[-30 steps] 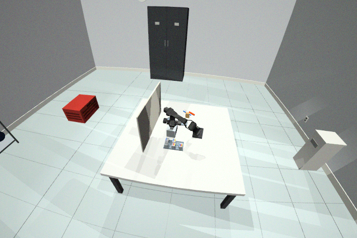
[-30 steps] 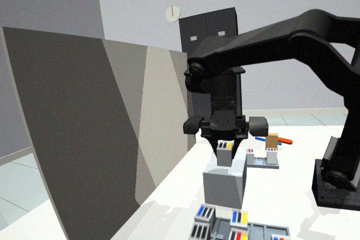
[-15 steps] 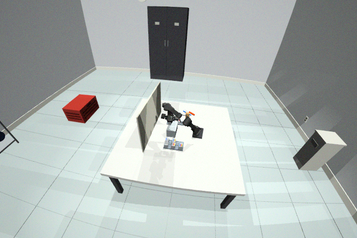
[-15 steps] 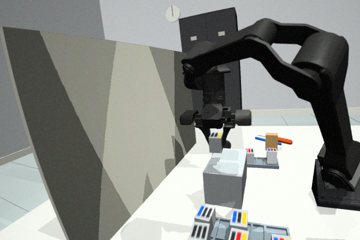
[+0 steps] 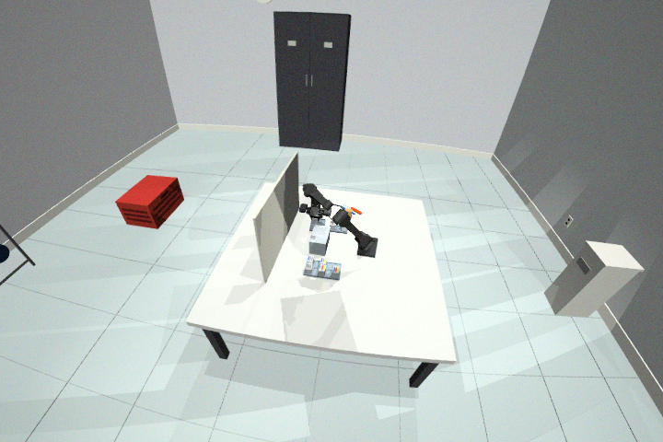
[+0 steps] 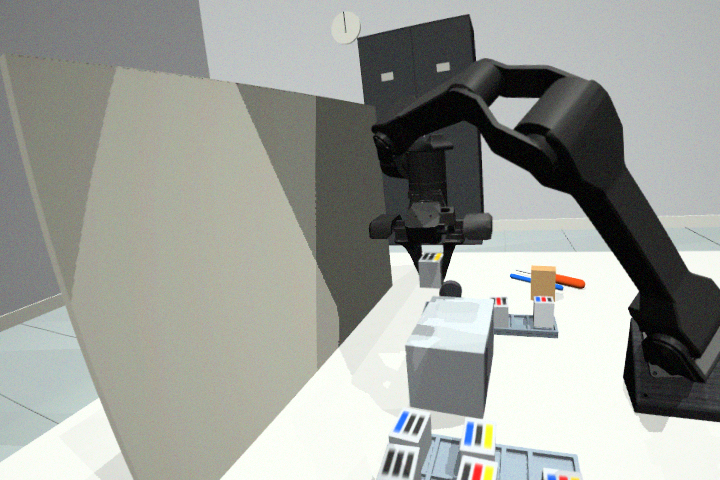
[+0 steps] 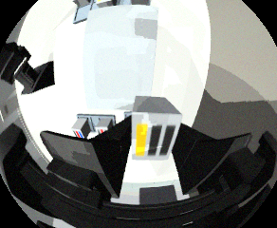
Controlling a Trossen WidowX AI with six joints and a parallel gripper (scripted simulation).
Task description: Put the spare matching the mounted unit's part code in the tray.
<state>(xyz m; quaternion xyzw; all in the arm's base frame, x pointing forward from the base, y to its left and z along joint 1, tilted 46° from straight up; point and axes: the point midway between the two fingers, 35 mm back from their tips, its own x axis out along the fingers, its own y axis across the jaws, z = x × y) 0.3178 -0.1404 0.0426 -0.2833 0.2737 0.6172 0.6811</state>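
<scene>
The grey mounted unit is 9 cm below my gripper tip, 8 cm to the left of it and 4 cm behind it. Round my gripper tip: tall grey panel: 19 cm ahead, 9 cm above, 6 cm to the left.
</scene>
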